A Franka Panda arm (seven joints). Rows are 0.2 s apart.
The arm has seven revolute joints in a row. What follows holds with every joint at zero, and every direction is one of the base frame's.
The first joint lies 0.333 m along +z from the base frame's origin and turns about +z.
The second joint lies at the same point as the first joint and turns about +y.
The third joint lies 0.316 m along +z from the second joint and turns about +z.
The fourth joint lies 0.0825 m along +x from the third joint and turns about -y.
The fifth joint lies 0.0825 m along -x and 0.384 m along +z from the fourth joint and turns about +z.
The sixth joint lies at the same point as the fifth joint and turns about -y.
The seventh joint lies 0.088 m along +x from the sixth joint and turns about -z.
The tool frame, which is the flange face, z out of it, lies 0.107 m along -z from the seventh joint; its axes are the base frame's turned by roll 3.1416, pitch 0 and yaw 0 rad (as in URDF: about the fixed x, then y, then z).
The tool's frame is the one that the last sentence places.
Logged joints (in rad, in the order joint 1, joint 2, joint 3, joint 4, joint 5, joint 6, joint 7), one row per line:
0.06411 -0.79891 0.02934 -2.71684 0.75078 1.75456 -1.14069
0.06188 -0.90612 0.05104 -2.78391 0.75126 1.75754 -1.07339
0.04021 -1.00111 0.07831 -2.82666 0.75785 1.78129 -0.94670
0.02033 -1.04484 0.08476 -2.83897 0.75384 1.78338 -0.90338
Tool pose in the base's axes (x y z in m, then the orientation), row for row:
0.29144 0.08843 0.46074 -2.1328 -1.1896 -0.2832
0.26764 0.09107 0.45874 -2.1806 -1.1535 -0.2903
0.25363 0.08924 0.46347 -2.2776 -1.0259 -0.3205
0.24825 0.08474 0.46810 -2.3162 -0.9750 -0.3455
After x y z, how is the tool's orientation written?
As a rotation vector, in radians.
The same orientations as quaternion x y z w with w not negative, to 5 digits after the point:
-0.81741 -0.45592 -0.10854 0.33495
-0.83085 -0.43950 -0.11061 0.32294
-0.86082 -0.38774 -0.12113 0.30655
-0.87163 -0.36691 -0.13002 0.29786

